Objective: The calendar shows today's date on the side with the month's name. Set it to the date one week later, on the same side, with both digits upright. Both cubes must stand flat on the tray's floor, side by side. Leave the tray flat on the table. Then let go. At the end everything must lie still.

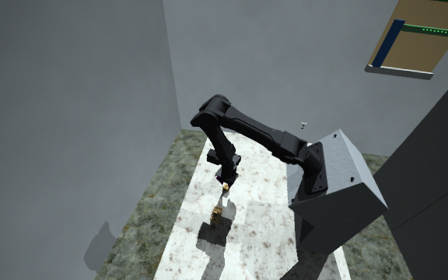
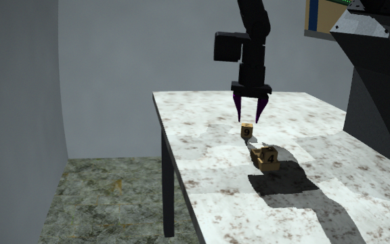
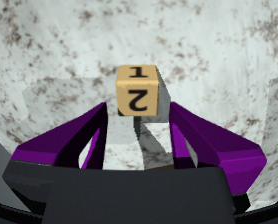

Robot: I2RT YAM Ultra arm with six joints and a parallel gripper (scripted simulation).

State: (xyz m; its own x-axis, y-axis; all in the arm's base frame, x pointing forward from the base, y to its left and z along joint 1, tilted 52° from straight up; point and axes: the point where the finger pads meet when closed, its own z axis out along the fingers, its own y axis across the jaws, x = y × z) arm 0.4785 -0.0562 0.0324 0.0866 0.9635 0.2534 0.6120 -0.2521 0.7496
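Right now the wooden digit cube is 30 mm below my hand.
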